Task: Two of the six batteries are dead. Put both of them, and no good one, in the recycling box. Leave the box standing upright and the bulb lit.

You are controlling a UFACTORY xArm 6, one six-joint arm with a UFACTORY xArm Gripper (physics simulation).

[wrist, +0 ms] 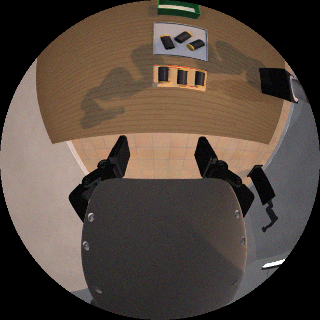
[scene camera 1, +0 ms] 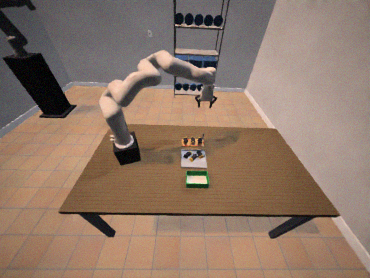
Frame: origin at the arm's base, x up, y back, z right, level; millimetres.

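Seen in the pictures: gripper, fingertip midpoint: [scene camera 1: 204,107]; arm's base at its link origin: [scene camera 1: 124,141].
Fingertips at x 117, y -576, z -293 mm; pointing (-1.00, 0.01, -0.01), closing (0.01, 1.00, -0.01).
Pixels of each thing's top centre, then the offset from my fingertips to it. "spot": a spot on its surface instead. Level surfaces: height alone.
- orange holder at a spot on its surface: [scene camera 1: 194,143] spot: dx -287, dy +63, dz +128 mm
- small dark upright part at a spot on its surface: [scene camera 1: 203,135] spot: dx -242, dy -17, dz +69 mm
- pale grey mat at its top centre: [scene camera 1: 193,158] dx -302, dy +76, dz +279 mm
- green recycling box at its top centre: [scene camera 1: 197,177] dx -254, dy +65, dz +483 mm
- wooden table at its surface level: dx -314 mm
My gripper [scene camera 1: 205,106] [wrist: 162,144] is open and empty, high above and beyond the table's far edge. Three dark batteries [scene camera 1: 193,141] [wrist: 182,77] sit side by side in an orange holder [scene camera 1: 193,145] [wrist: 191,79]. A small dark upright part [scene camera 1: 203,135] stands at the holder's right end in the scene view; whether the bulb is lit cannot be told. Three loose black batteries with yellow ends [scene camera 1: 193,158] [wrist: 183,36] lie at different angles on a pale grey mat [scene camera 1: 194,165] [wrist: 160,52]. The green recycling box [scene camera 1: 197,187] [wrist: 179,14] stands upright; its visible floor is pale.
The holder, mat and box stand in a row across the wooden table [scene camera 1: 260,175] [wrist: 135,115]. The arm's black base block [scene camera 1: 127,153] [wrist: 276,84] stands on the table. A shelf rack [scene camera 1: 196,27] stands by the back wall, and a black pedestal [scene camera 1: 39,82] at the left.
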